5 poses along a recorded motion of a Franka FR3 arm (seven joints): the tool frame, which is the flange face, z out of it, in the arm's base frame.
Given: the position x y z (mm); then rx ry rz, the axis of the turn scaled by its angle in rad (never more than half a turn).
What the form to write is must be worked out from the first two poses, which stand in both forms.
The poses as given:
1: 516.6 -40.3 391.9 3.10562 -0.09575 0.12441
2: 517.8 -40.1 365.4 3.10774 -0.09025 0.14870
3: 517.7 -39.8 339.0 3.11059 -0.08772 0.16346
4: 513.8 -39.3 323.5 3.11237 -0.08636 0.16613
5: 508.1 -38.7 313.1 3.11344 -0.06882 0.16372
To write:
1: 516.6 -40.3 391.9 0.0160 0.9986 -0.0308 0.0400
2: 517.8 -40.1 365.4 0.0145 0.9983 -0.0290 0.0478
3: 517.7 -39.8 339.0 0.0127 0.9981 -0.0281 0.0525
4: 513.8 -39.3 323.5 0.0118 0.9981 -0.0277 0.0533
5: 508.1 -38.7 313.1 0.0115 0.9983 -0.0221 0.0525
